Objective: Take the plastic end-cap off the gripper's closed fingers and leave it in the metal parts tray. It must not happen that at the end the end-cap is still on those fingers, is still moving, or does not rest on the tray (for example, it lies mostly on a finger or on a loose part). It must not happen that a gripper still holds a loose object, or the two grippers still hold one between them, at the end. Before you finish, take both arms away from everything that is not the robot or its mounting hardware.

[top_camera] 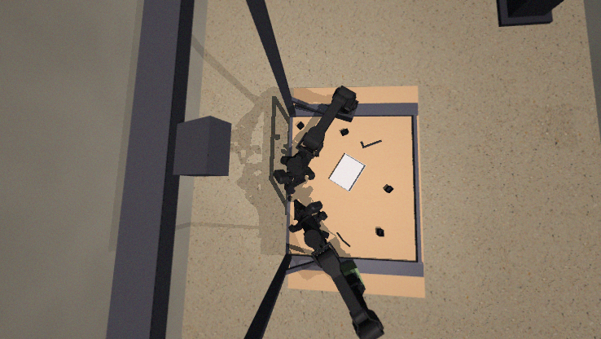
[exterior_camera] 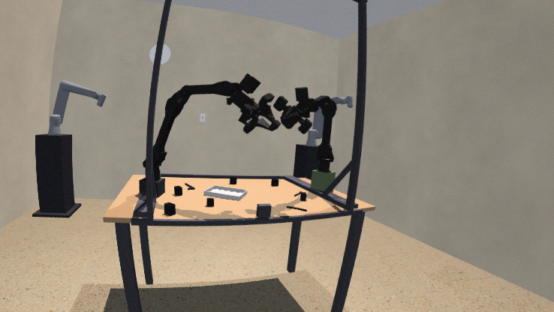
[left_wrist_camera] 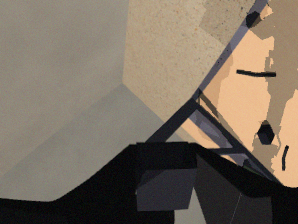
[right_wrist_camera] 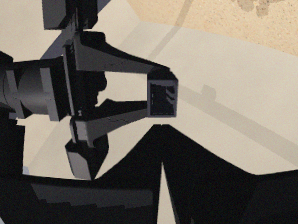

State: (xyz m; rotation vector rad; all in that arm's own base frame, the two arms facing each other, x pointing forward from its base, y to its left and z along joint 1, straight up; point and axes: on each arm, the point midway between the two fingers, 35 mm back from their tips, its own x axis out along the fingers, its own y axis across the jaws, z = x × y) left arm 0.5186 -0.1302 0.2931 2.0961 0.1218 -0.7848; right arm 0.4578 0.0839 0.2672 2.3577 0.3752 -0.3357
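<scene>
Now: the plastic end-cap 3 cm to the right of my left hand and 1 cm below it. Also, from my left hand: metal parts tray: 36 cm below, 29 cm ahead, 8 cm to the left.
</scene>
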